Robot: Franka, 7 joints.
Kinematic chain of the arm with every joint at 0, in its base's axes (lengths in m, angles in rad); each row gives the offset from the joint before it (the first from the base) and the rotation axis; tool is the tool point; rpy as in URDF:
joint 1: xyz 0 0 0.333 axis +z
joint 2: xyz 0 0 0 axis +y
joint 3: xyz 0 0 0.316 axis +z
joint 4: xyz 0.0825 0 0 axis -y
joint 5: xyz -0.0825 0 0.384 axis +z
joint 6: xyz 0 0 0 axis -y
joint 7: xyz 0.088 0 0 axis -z
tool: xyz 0 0 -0.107 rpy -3.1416 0 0
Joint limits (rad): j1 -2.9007..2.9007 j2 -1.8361..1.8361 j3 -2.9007..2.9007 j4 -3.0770..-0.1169 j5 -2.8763..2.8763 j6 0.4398..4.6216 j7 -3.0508..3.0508
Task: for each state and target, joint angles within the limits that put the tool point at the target. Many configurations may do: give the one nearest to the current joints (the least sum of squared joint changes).
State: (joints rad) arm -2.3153 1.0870 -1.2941 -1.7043 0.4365 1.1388 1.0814
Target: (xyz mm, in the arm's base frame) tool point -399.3 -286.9 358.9
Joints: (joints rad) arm -1.6826 0.6486 -1.1130 -1.7252 0.4559 0.7414 1.0814
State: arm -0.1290 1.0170 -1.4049 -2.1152 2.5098 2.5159 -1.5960
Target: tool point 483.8 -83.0 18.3
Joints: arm 0.5434 0.9387 -0.6024 -2.1283 2.5028 2.4115 -1.5960
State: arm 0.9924 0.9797 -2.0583 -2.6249 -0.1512 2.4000 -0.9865
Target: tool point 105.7 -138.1 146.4
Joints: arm 1.0377 0.3769 -1.5156 -3.0770 -0.0241 2.1836 -0.9865
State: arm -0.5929 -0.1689 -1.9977 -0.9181 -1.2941 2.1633 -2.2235
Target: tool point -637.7 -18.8 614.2
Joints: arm -0.7605 -0.2231 -2.1500 -1.5672 -1.1882 1.9104 -2.2235
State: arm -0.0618 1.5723 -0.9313 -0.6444 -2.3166 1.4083 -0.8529
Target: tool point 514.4 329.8 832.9
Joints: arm 0.5862 0.9965 -1.0322 -0.1169 -2.4148 1.3908 -0.8529
